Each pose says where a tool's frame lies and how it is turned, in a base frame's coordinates. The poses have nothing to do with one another.
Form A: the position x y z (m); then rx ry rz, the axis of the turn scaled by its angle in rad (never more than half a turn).
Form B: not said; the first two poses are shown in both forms.
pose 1, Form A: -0.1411, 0.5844, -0.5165, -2.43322, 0.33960, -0.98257
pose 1, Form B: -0.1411, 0.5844, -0.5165, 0.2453, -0.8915, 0.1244, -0.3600
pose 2, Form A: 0.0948, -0.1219, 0.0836, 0.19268, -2.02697, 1.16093
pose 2, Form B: 0.0948, -0.1219, 0.0836, 0.3884, 0.0758, -0.7969, 0.4564
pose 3, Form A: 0.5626, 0.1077, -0.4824, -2.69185, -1.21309, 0.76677
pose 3, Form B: 0.5626, 0.1077, -0.4824, 0.0455, -0.8815, -0.3973, 0.2511
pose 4, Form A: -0.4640, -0.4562, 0.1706, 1.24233, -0.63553, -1.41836
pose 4, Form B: -0.4640, -0.4562, 0.1706, 0.5446, 0.5237, -0.2679, -0.5978
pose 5, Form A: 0.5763, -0.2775, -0.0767, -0.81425, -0.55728, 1.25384
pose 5, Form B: 0.5763, -0.2775, -0.0767, 0.6983, -0.3653, -0.2500, 0.5625
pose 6, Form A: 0.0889, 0.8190, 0.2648, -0.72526, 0.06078, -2.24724
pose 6, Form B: 0.0889, 0.8190, 0.2648, 0.3799, -0.2840, 0.0238, -0.8800
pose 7, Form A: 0.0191, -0.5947, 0.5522, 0.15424, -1.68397, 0.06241
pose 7, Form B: 0.0191, -0.5947, 0.5522, 0.6629, 0.0682, -0.7451, 0.0276
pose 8, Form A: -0.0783, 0.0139, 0.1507, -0.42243, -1.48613, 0.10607
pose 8, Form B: -0.0783, 0.0139, 0.1507, 0.7149, -0.1907, -0.6710, 0.0479
